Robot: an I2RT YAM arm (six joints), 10 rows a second.
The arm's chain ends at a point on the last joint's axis. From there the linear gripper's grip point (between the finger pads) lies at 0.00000 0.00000 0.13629 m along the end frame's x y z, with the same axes.
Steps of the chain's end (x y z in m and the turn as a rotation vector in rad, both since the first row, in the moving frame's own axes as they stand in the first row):
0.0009, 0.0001, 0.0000, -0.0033, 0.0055, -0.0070
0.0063, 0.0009, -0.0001, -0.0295, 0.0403, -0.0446
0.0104, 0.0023, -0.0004, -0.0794, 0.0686, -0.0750
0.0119, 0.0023, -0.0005, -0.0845, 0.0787, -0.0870
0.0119, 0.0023, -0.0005, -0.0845, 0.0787, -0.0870
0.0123, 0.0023, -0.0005, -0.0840, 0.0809, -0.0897
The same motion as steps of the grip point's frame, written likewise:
0.0017, 0.0005, 0.0000, -0.0033, 0.0055, -0.0070
0.0119, 0.0048, -0.0003, -0.0295, 0.0403, -0.0446
0.0201, 0.0127, -0.0011, -0.0794, 0.0686, -0.0750
0.0231, 0.0133, -0.0014, -0.0845, 0.0787, -0.0870
0.0231, 0.0133, -0.0014, -0.0845, 0.0787, -0.0870
0.0238, 0.0132, -0.0014, -0.0840, 0.0809, -0.0897

